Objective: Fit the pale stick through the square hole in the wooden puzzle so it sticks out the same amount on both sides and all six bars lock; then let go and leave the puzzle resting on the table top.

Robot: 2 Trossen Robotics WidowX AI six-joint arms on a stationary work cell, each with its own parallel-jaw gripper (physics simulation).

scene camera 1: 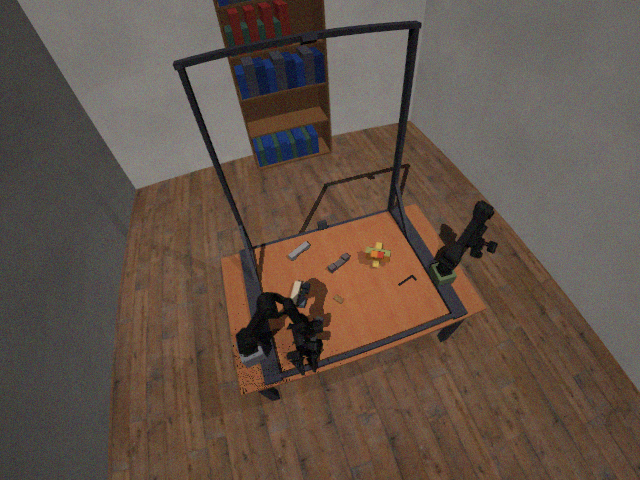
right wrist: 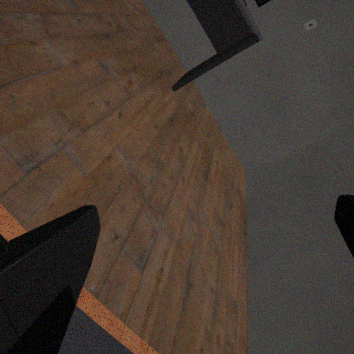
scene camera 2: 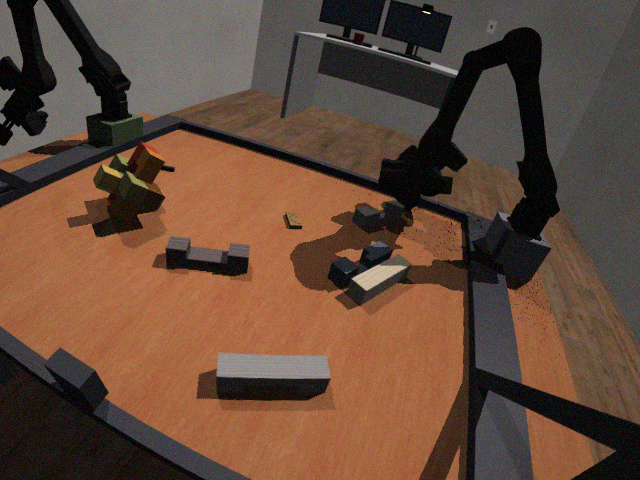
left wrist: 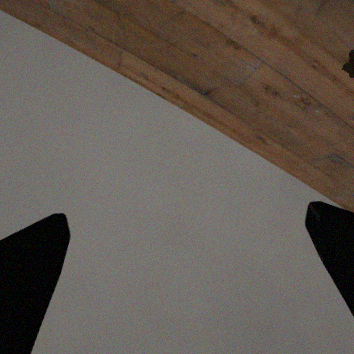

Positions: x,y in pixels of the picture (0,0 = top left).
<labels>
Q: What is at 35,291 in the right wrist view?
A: My right gripper.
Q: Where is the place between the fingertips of my right gripper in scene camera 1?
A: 309,373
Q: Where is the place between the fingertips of my right gripper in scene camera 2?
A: At 429,173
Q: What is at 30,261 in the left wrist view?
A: My left gripper.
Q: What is my left gripper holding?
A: Nothing.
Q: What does the pale stick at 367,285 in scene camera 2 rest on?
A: The table.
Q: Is my left gripper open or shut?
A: Open.
</labels>
